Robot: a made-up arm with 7 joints.
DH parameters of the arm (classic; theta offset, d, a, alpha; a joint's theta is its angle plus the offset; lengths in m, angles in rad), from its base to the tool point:
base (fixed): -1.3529 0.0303 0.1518 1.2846
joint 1: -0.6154 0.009 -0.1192 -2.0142
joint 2: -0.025 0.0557 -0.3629 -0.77
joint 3: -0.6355 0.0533 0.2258 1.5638
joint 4: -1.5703 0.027 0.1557 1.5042
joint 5: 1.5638 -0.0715 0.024 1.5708
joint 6: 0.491 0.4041 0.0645 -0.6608
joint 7: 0 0.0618 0.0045 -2.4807
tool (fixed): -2.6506 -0.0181 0 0
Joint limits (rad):
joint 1: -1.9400..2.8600
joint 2: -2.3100..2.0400
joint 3: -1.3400..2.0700
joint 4: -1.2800..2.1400
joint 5: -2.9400..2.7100
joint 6: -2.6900..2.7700
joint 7: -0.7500..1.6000
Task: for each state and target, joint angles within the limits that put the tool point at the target. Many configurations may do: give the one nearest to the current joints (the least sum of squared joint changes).
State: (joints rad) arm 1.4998 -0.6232 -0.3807 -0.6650 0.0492 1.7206 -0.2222
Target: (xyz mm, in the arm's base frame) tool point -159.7 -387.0 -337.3
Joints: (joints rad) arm 1.8163 -0.6152 -0.5681 -0.7731 -0.5042 1.7454 -0.2110
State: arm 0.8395 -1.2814 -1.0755 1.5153 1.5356 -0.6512 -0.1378
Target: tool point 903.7 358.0 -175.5
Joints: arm 0.5622 -1.5636 -0.9425 1.6631 1.2265 -0.7047 -0.1448
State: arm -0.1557 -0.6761 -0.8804 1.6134 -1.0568 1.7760 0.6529
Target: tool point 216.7 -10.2 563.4
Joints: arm 0.1309 -1.0328 -1.1002 1.7122 -1.4033 1.8234 0.6694
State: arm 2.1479 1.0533 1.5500 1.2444 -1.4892 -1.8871 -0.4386
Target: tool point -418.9 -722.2 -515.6
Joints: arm 2.4319 1.1570 1.7080 1.1408 -1.3843 -1.8614 -0.4398
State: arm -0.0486 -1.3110 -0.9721 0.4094 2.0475 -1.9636 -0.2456
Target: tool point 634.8 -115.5 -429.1
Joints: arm -0.5029 -1.8557 -1.3400 0.9079 2.2276 -1.8337 -0.2669
